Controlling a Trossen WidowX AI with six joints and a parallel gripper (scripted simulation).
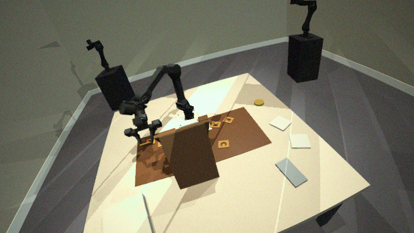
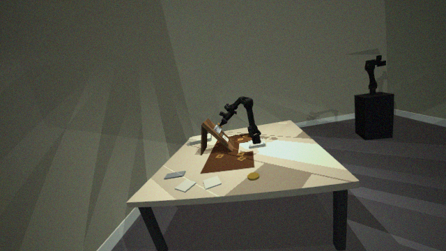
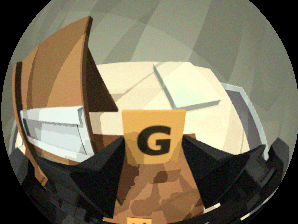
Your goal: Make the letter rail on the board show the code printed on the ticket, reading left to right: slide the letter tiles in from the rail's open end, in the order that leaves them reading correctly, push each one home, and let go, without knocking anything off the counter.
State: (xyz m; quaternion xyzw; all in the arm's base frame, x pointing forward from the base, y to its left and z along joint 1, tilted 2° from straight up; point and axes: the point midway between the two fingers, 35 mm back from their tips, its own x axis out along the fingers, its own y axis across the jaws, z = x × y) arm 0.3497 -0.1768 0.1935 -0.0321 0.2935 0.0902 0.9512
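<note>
My gripper tip is 90 mm past the white ticket, 150 mm to the right of it and 90 mm above it. From my gripper tip the other things lie so: brown mat (180 mm behind, 210 mm to the left, 180 mm below); orange tile marked 7 (190 mm behind, 180 mm below); orange tile marked g (right at my gripper tip).
</note>
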